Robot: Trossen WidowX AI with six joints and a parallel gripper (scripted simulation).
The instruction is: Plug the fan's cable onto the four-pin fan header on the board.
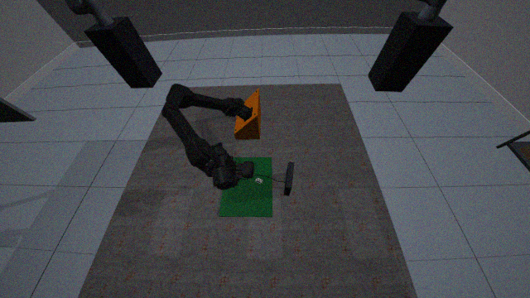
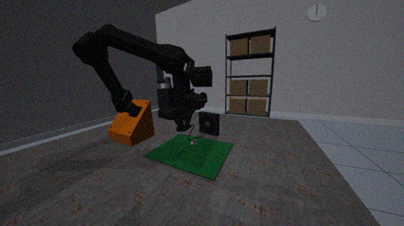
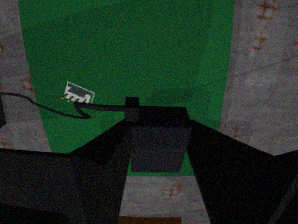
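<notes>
Now: the green board 13 cm below my gripper tip and 4 cm to the left of it. Round my gripper tip: white four-pin header 11 cm below, 9 cm to the left, 2 cm behind; then black plug 1 cm behind; then black fan 23 cm to the left, 5 cm below, 2 cm behind.
</notes>
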